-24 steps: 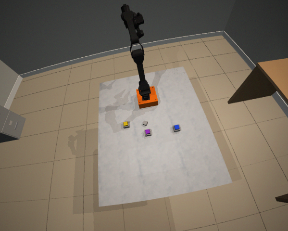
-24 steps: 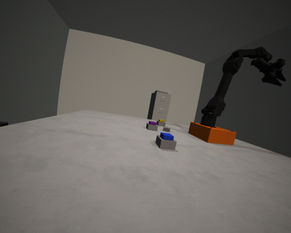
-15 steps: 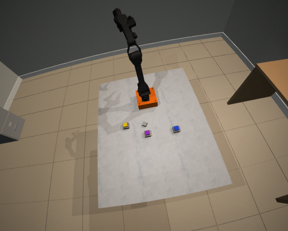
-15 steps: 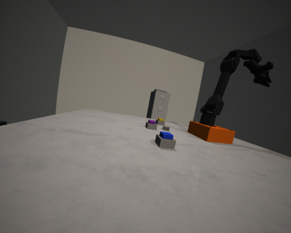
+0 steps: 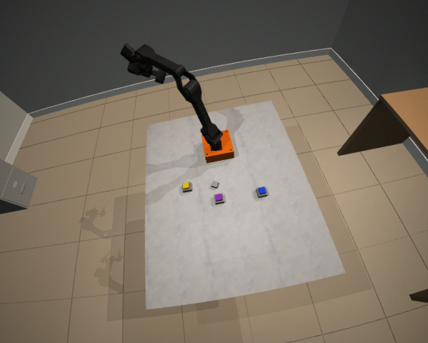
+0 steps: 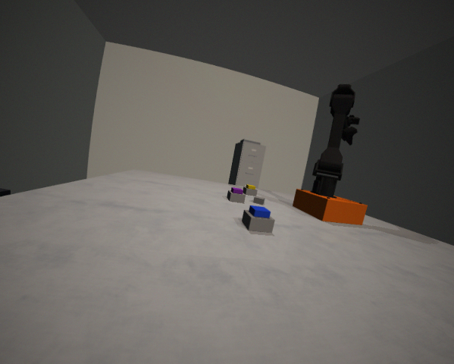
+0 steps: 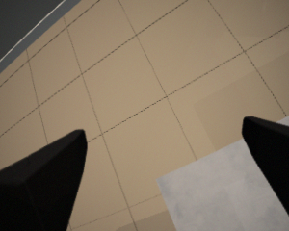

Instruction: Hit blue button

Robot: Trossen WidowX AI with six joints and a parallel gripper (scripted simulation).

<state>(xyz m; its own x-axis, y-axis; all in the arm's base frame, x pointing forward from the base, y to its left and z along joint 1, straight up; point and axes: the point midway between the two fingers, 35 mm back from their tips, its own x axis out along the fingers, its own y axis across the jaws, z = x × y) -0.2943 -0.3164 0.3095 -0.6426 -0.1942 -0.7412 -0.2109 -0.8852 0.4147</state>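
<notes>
The blue button lies 600 mm ahead of my gripper tip, 540 mm to the left of it and 320 mm below it. From my gripper tip the other things lie so: small grey block: 530 mm ahead, 300 mm to the left, 340 mm below; then purple button: 620 mm ahead, 310 mm to the left, 320 mm below; then yellow button: 530 mm ahead, 140 mm to the left, 320 mm below.
</notes>
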